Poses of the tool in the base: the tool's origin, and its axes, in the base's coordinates. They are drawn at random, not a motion.
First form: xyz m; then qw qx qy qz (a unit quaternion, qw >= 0).
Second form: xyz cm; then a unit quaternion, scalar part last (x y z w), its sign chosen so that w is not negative. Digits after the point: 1 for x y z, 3 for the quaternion.
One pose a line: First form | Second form
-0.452 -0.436 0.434 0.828 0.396 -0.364 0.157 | -45.2 -43.6 43.4 0.396 -0.364 0.157 0.828
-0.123 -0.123 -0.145 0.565 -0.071 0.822 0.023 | -12.3 -12.3 -14.5 -0.071 0.822 0.023 0.565
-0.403 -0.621 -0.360 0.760 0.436 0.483 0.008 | -40.3 -62.1 -36.0 0.436 0.483 0.008 0.760
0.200 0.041 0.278 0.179 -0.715 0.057 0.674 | 20.0 4.1 27.8 -0.715 0.057 0.674 0.179
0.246 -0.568 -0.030 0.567 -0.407 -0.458 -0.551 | 24.6 -56.8 -3.0 -0.407 -0.458 -0.551 0.567
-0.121 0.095 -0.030 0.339 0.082 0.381 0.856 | -12.1 9.5 -3.0 0.082 0.381 0.856 0.339
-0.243 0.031 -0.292 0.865 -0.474 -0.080 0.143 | -24.3 3.1 -29.2 -0.474 -0.080 0.143 0.865
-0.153 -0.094 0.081 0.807 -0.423 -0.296 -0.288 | -15.3 -9.4 8.1 -0.423 -0.296 -0.288 0.807
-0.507 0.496 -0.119 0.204 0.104 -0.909 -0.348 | -50.7 49.6 -11.9 0.104 -0.909 -0.348 0.204
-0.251 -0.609 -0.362 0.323 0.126 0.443 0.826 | -25.1 -60.9 -36.2 0.126 0.443 0.826 0.323
